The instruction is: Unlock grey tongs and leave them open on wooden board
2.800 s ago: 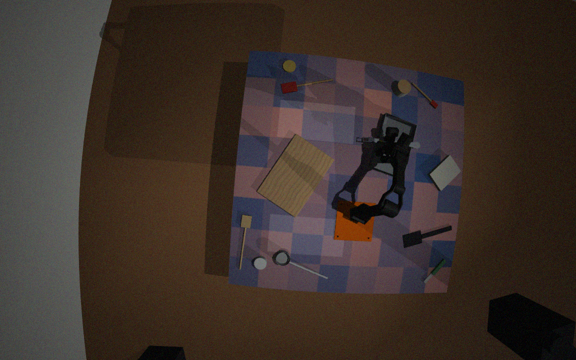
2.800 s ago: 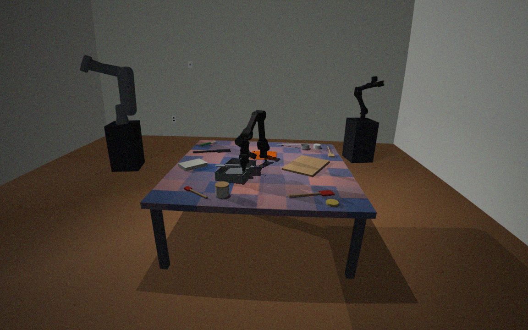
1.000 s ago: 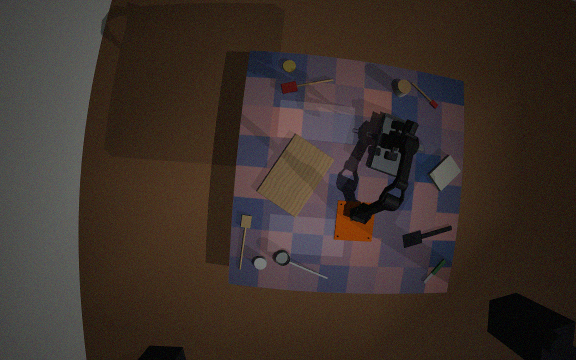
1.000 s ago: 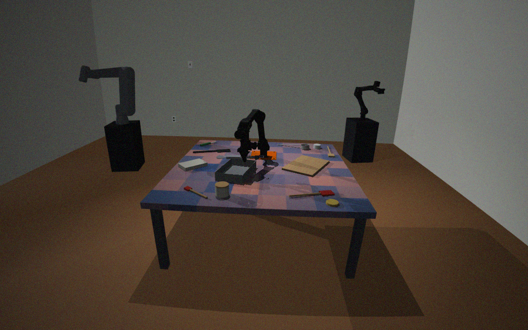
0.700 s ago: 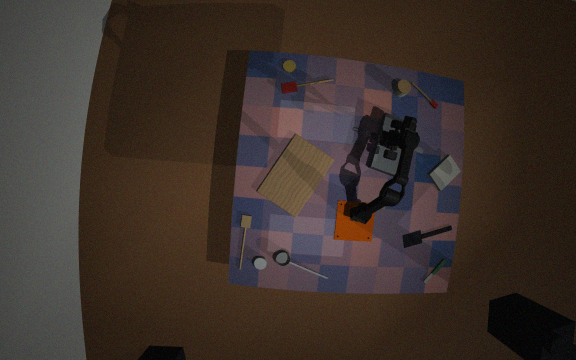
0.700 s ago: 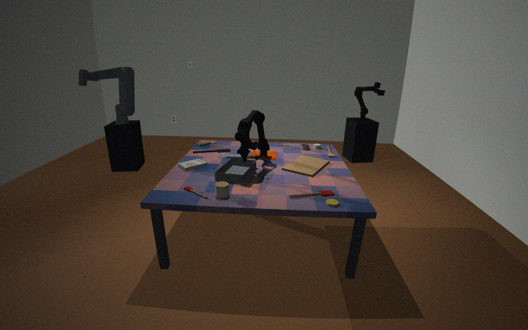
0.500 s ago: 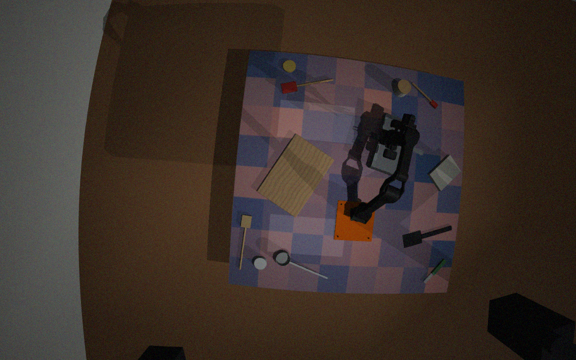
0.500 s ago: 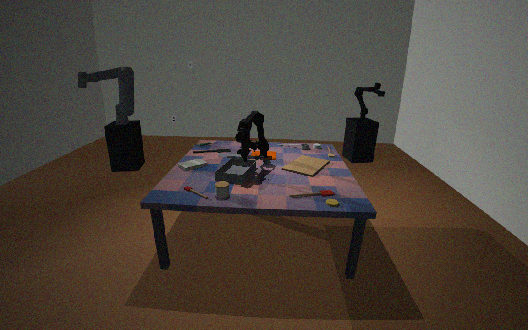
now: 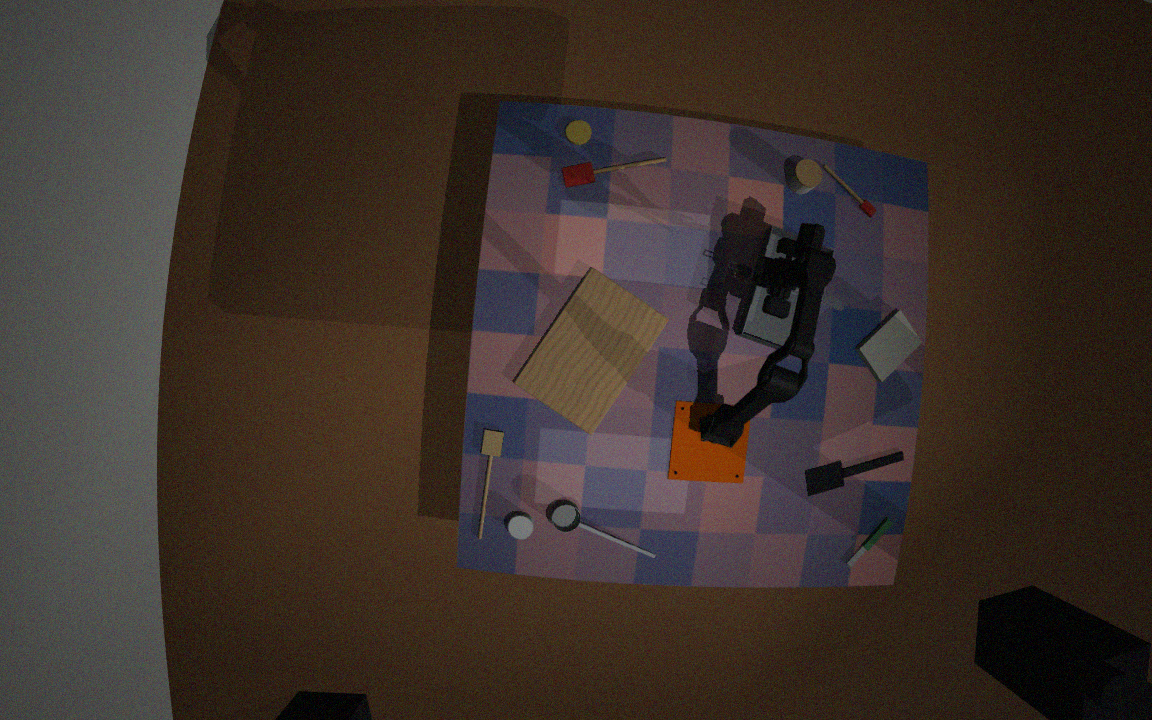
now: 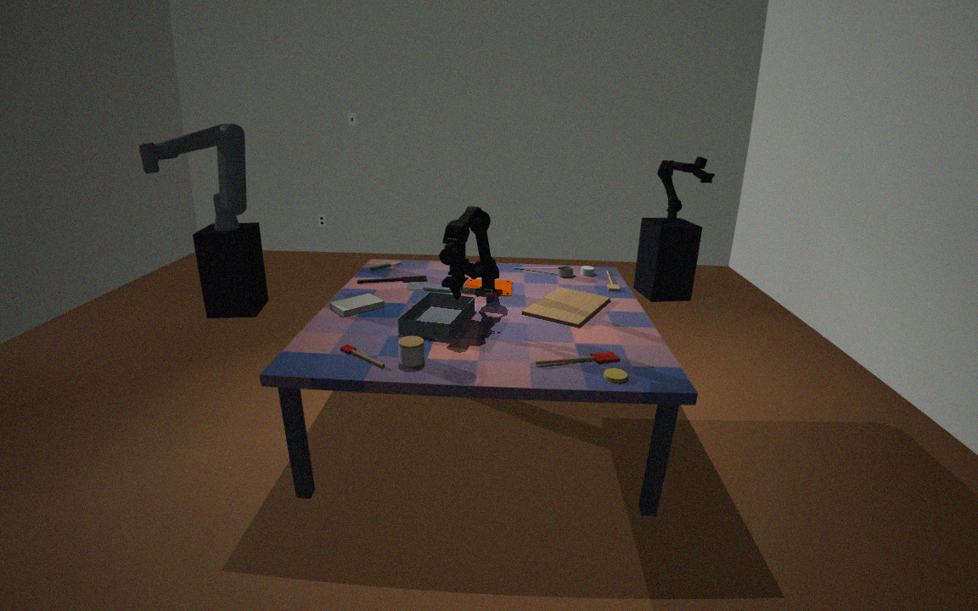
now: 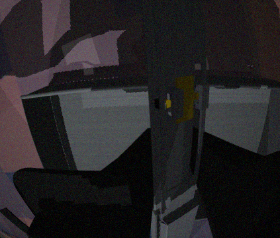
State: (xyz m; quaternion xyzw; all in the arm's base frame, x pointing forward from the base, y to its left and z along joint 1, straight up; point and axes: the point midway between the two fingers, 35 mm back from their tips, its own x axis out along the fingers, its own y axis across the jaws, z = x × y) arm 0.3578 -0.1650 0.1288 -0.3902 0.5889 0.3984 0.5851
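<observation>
Right now my gripper tip is 1 cm short of the yellow lock piece, 3 cm to the right of it and 3 cm below it. Round my gripper tip: grey roasting tin (2 cm behind, 7 cm to the right, 7 cm below); then white block (19 cm behind, 39 cm to the right, 8 cm below); then red-tipped stick (25 cm ahead, 35 cm to the right, 9 cm below).
</observation>
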